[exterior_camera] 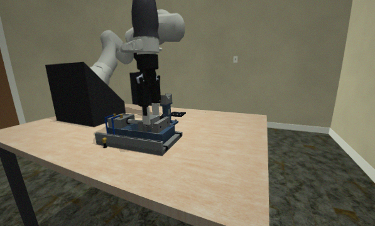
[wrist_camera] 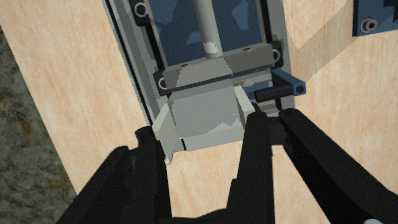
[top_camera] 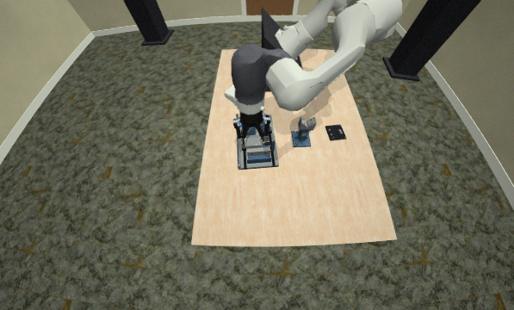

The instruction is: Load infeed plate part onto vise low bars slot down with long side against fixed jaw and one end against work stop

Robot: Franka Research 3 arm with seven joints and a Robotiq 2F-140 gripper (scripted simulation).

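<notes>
My hand is 30 mm above the grey part. The rest, counted from my hand: work stop (70 mm to the left, 30 mm below, 10 mm behind); moving jaw (50 mm below, 40 mm behind, 10 mm to the left); fixed jaw (50 mm below, 30 mm to the left, 30 mm ahead).
</notes>
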